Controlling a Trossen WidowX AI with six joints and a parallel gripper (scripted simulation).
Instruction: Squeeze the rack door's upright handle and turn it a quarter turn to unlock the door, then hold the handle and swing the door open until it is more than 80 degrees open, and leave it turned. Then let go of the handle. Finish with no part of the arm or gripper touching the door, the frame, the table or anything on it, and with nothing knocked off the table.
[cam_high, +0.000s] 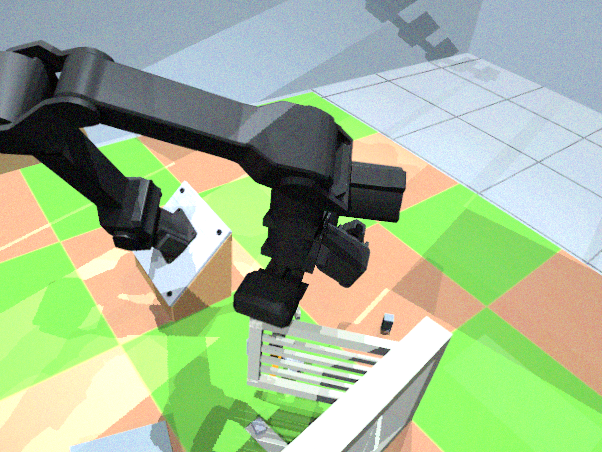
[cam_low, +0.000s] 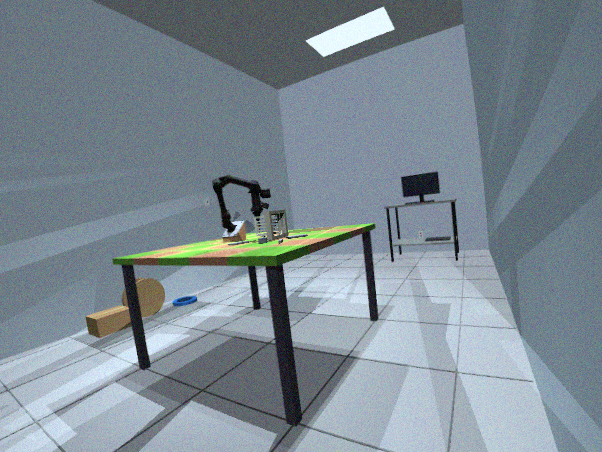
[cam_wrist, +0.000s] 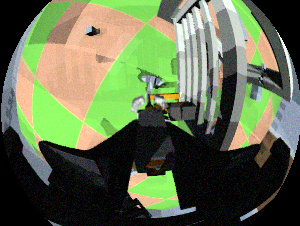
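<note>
The small dark cube lies 3 cm ahead of my gripper tip, 18 cm to the left of it and 11 cm below it.
</note>
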